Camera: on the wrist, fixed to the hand. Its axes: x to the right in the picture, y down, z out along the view.
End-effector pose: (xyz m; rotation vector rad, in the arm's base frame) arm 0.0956 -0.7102 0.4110 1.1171 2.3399 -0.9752
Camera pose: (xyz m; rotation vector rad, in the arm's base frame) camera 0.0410 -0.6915 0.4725 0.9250 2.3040 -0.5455
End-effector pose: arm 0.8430 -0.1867 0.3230 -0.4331 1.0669 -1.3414
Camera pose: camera 0.7604 -0.1908 0.3396 -0.7469 1.2387 -1.0970
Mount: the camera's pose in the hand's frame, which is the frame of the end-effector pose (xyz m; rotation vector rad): 0.0079 -0.0609 -0.0578 -0.3667 -0.0931 0.0196
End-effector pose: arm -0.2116 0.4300 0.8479 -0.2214 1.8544 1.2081
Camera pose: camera -0.2151 0.3547 0.8102 -0.3428 1.5484 1.5415
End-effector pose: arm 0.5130 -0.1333 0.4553 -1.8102 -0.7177 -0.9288
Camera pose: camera 0.4526 -0.1627 0.5063 -2.1896 -0.6138 -1.0182
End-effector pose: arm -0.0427 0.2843 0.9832 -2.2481 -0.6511 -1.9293
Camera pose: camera -0.1184 0.3208 0.9899 2.2904 0.2685 1.8726
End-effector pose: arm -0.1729 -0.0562 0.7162 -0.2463 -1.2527 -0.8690
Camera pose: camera -0.1726 -0.1352 0.6866 -0.5961 -1.1679 -1.0780
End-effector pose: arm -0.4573 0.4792 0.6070 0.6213 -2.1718 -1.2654
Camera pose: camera -0.4181 0.4102 0.5785 0.3958 -1.9380 -1.6565
